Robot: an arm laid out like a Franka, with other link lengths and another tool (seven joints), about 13 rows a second.
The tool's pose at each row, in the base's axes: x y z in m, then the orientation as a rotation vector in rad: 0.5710, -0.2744, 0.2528, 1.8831, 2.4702, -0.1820; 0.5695, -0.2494, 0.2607, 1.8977, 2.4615, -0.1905; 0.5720, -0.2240, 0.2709, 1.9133, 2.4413, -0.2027; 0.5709, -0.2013, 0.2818, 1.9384, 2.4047, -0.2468; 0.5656, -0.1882, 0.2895, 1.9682, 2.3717, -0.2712; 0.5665, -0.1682, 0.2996, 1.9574, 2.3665, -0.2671; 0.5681, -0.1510, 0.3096, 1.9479, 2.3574, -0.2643
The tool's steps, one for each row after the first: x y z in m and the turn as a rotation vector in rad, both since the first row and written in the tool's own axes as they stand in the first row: 0.0236, 0.0045, -0.0105, 0.0063, -0.0009, 0.0106; 0.0464, 0.0128, -0.0236, 0.0101, -0.0096, 0.0267; 0.0674, 0.0168, -0.0369, 0.0285, -0.0340, 0.0540; 0.0806, 0.0145, -0.0458, 0.0398, -0.0464, 0.0824; 0.0986, 0.0199, -0.0580, 0.0313, -0.0542, 0.0798; 0.1137, 0.0251, -0.0700, 0.0223, -0.0641, 0.0796
